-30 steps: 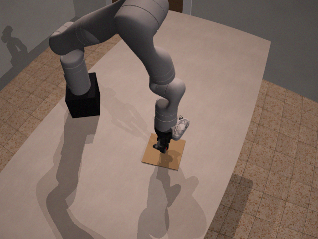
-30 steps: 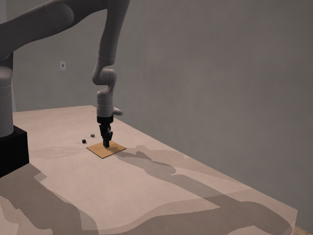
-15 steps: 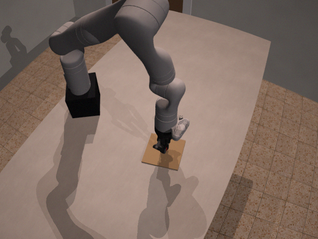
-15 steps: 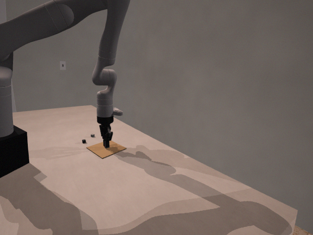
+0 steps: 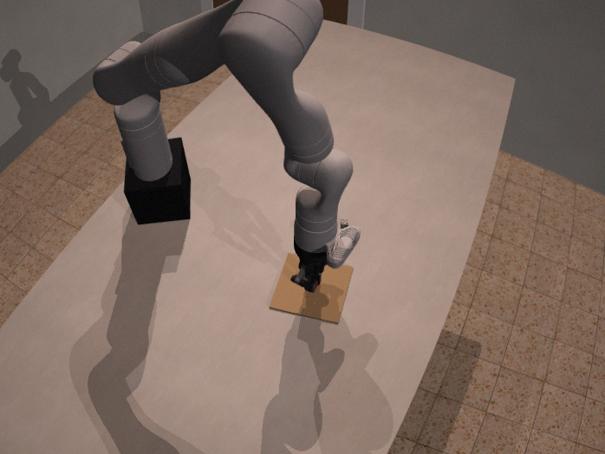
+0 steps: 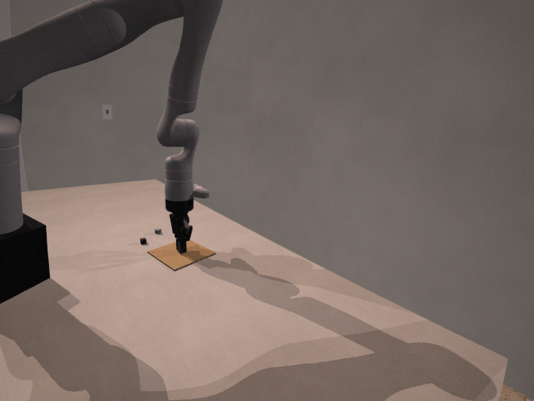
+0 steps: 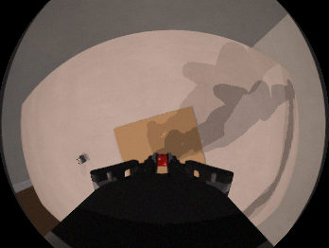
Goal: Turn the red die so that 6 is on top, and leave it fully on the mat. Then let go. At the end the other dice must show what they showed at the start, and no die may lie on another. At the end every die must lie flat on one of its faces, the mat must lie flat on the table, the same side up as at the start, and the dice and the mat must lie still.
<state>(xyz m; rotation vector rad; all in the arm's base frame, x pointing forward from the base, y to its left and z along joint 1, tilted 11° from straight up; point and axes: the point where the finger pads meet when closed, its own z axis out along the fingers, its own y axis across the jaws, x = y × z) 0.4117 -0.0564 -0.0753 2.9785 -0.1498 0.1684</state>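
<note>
Now: hand 1 cm above the red die. Round my hand: black die (12 cm to the left, 7 cm behind, 2 cm below); grey die (18 cm to the left, 2 cm below); tan mat (2 cm below).
</note>
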